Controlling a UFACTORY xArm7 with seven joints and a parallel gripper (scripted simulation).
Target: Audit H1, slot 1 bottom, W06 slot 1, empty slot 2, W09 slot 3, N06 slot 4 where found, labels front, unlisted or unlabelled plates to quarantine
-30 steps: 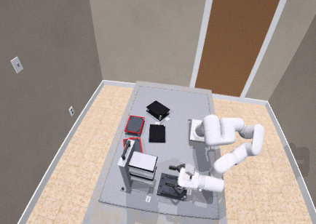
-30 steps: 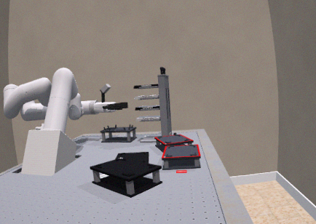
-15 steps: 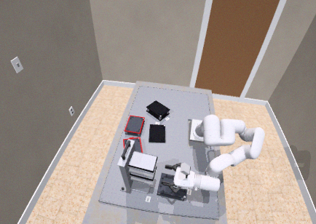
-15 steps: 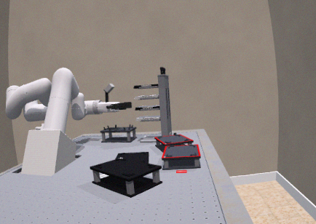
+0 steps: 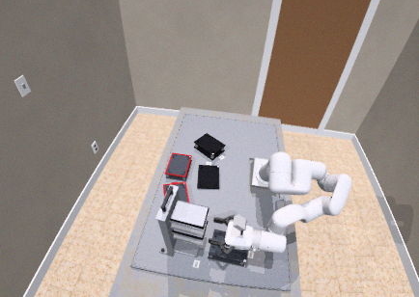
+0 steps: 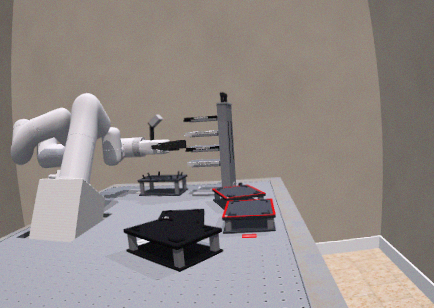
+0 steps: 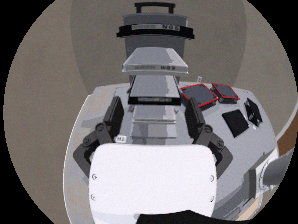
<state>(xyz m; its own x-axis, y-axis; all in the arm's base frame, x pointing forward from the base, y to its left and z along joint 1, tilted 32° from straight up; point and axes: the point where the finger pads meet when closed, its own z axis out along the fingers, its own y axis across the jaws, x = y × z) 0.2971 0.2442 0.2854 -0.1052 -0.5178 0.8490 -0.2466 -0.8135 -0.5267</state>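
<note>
Now: hand 9 cm short of the grey plate, 2 cm to the left of it and 2 cm above it. The rest, counted from my hand: plate hotel H1 (17 cm ahead, 4 cm to the right, 2 cm below); then pale plate (9 cm ahead, 2 cm to the right, 4 cm above).
</note>
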